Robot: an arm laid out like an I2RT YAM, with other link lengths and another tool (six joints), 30 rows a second.
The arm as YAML. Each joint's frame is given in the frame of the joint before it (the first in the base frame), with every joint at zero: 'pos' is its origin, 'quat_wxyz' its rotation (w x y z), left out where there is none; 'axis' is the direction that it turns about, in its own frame. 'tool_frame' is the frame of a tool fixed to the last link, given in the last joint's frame.
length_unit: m
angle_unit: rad
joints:
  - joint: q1
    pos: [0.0, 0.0, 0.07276]
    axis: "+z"
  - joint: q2
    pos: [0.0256, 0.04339, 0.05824]
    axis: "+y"
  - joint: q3
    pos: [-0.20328, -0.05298, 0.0]
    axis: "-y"
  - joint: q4
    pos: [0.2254, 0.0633, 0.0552]
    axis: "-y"
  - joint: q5
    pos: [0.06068, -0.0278, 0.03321]
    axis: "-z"
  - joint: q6
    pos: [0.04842, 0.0, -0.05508]
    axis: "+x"
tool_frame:
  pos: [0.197, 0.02, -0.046]
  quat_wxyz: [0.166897, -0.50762, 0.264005, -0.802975]
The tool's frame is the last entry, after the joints.
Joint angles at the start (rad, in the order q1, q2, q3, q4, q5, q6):
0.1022 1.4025 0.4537 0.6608 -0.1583 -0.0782
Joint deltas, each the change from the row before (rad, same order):
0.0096 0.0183 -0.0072 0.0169 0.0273 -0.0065
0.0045 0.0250 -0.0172 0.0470 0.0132 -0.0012
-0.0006 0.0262 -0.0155 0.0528 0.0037 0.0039
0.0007 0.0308 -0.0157 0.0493 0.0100 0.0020
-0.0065 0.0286 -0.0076 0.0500 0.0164 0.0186
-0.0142 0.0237 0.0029 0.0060 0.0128 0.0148
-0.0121 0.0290 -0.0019 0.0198 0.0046 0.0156
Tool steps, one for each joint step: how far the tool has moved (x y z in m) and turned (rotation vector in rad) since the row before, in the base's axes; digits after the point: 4 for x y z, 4 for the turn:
-0.0006 -0.0028 -0.0067 -0.0148 0.0061 -0.0147
-0.0005 -0.0014 -0.0053 -0.0044 -0.0055 -0.0078
0.0004 -0.0009 -0.0031 0.0039 -0.0103 -0.0052
-0.0008 -0.0021 -0.0060 -0.0005 -0.0027 -0.0095
0.0031 -0.0056 -0.0011 0.0147 -0.0104 -0.0273
0.0011 -0.0086 -0.0067 0.0091 0.0170 -0.0305
-0.0001 -0.0057 -0.0070 0.0125 0.0134 -0.0209

